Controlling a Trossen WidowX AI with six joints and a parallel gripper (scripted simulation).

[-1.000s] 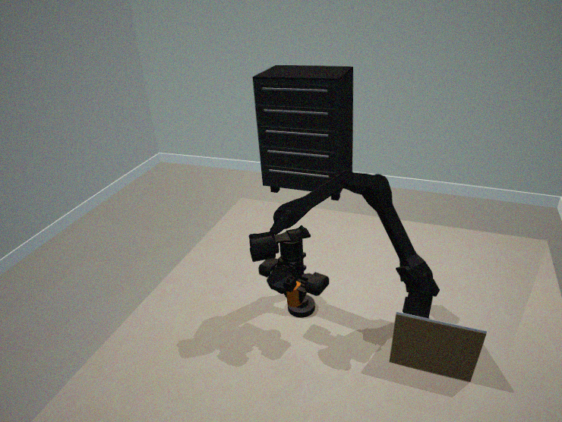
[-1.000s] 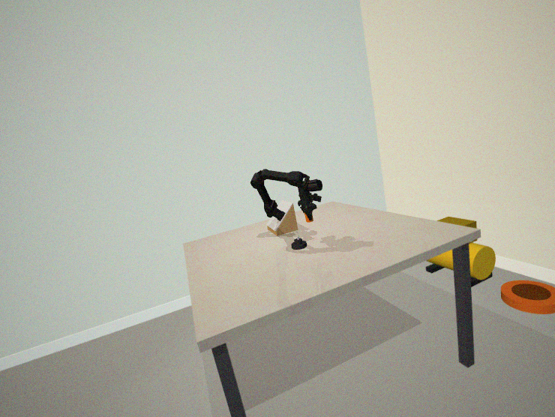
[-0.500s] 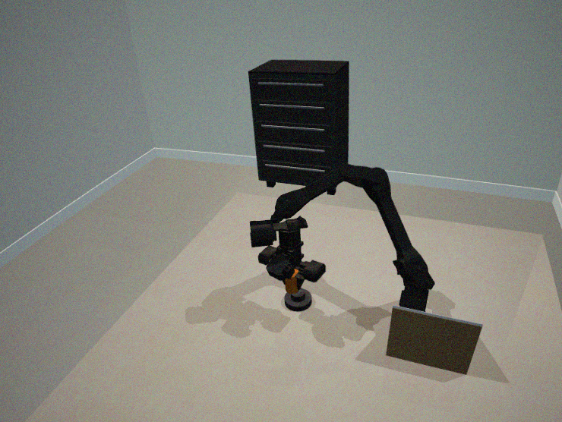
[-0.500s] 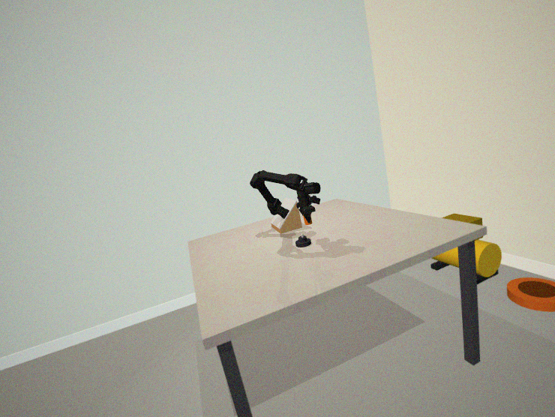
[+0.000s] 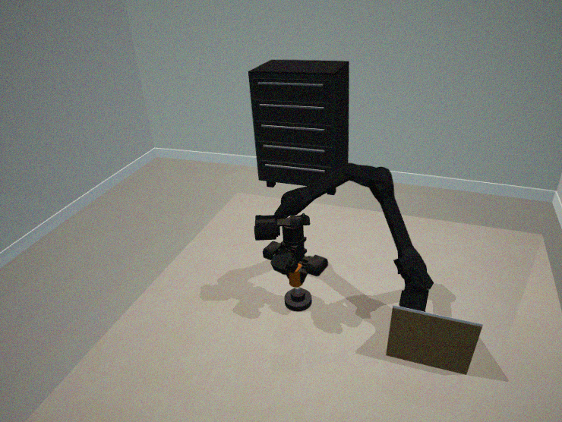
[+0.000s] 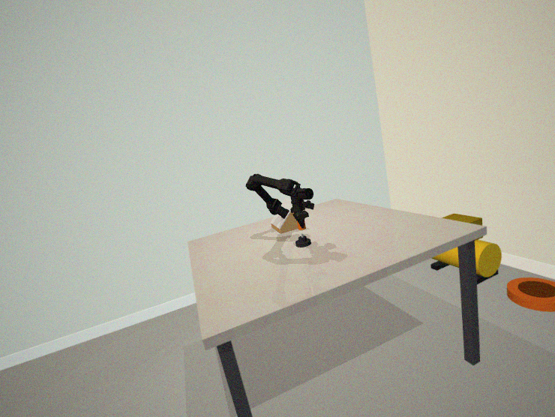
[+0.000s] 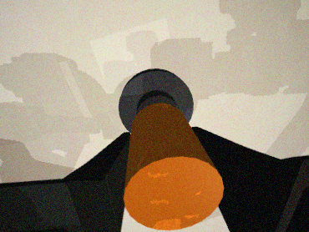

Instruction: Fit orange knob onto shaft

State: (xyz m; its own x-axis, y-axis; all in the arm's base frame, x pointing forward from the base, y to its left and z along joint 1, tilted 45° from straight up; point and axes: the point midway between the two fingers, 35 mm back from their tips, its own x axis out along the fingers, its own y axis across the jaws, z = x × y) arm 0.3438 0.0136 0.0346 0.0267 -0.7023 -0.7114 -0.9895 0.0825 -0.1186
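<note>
The dark round pedestal is 70 mm below my gripper tip and 10 mm to the right of it. The rest, counted from my gripper tip: orange knob (30 mm above).
</note>
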